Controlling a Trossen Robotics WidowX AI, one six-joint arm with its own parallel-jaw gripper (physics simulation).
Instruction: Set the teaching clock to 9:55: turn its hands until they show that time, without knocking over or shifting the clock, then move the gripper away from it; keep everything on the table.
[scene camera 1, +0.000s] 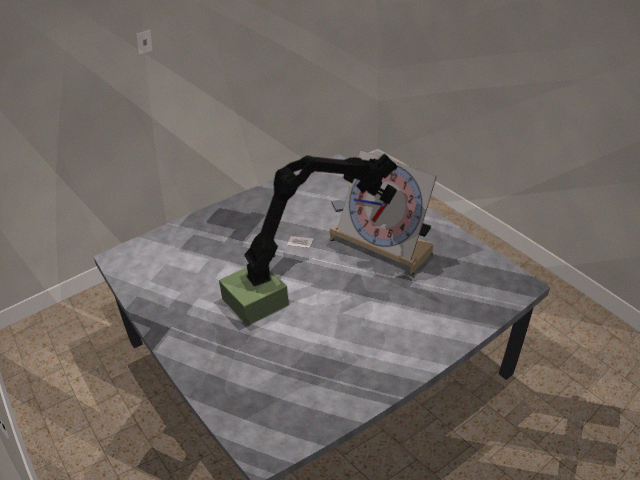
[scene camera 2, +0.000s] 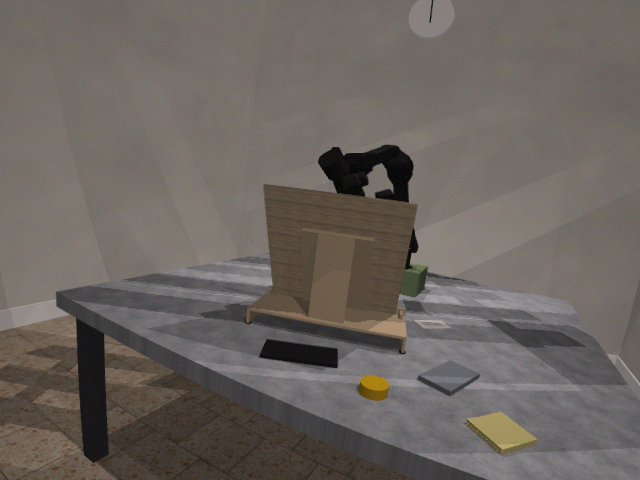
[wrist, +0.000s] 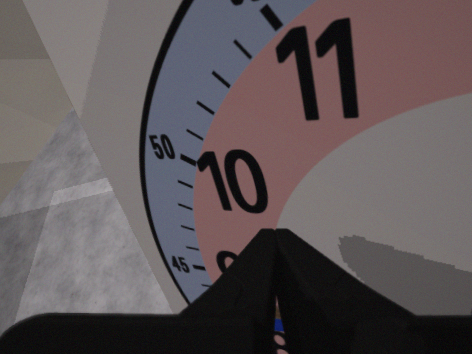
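Where they show: gripper, fingertip midpoint: (scene camera 2: 366, 234) (wrist: 273, 242); arm's base, link origin: (scene camera 1: 258, 278).
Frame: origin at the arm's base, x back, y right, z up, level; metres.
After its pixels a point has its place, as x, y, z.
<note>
The teaching clock (scene camera 1: 399, 207) @(-0.549, 0.033, 0.106) (scene camera 2: 284, 232) @(-0.594, 0.081, 0.133) (wrist: 400, 160) @(-0.540, -0.061, 0.152) stands upright on its wooden stand, its back towards scene camera 2. The blue minute hand (scene camera 1: 367, 202) @(-0.482, -0.074, 0.092) points near the 9, about 45 minutes. The red hour hand (scene camera 1: 378, 213) @(-0.496, -0.023, 0.068) points down left, between 6 and 7, nearer the 7. My gripper (scene camera 1: 381, 192) (wrist: 273, 242) @(-0.499, -0.082, 0.153) is shut and empty, in front of the dial's upper left part, above the blue hand. In the wrist view its tips overlap the pink ring's inner edge below the 10, and a sliver of blue shows between the fingers. Scene camera 2 does not show the fingers.
Behind the clock lie a black slab (scene camera 1: 424, 229) @(-0.717, -0.013, -0.080) (scene camera 2: 299, 353) @(-0.697, -0.069, -0.079), a yellow-orange disc (scene camera 2: 373, 388) @(-0.728, -0.245, -0.068), a grey square (scene camera 1: 337, 205) @(-0.514, -0.342, -0.077) (scene camera 2: 448, 377) @(-0.575, -0.334, -0.077) and a yellow pad (scene camera 2: 500, 432) @(-0.699, -0.448, -0.077). A flat card (scene camera 1: 299, 241) @(-0.268, -0.217, -0.087) (scene camera 2: 432, 324) @(-0.272, -0.213, -0.086) lies between the clock and the arm's green base (scene camera 1: 253, 297) @(0.058, 0.080, 0.000) (scene camera 2: 414, 280) @(-0.046, -0.072, -0.028).
</note>
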